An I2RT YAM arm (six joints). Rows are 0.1 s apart.
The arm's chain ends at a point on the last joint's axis. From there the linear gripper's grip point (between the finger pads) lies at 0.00 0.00 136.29 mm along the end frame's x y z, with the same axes.
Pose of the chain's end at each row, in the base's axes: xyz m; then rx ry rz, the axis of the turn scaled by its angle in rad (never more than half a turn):
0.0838 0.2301 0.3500 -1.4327 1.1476 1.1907
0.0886 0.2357 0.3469 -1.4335 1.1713 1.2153
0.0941 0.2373 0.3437 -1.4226 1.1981 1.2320
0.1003 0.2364 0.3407 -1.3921 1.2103 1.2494
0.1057 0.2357 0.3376 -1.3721 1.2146 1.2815
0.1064 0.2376 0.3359 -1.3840 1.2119 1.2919
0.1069 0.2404 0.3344 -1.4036 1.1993 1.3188
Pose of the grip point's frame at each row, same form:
0.0654 0.3643 0.3348 -1.4327 1.1476 1.1907
0.0688 0.3696 0.3308 -1.4335 1.1713 1.2153
0.0745 0.3712 0.3272 -1.4226 1.1981 1.2320
0.0820 0.3707 0.3265 -1.3921 1.2103 1.2494
0.0864 0.3701 0.3259 -1.3721 1.2146 1.2815
0.0852 0.3717 0.3237 -1.3840 1.2119 1.2919
0.0816 0.3738 0.3224 -1.4036 1.1993 1.3188

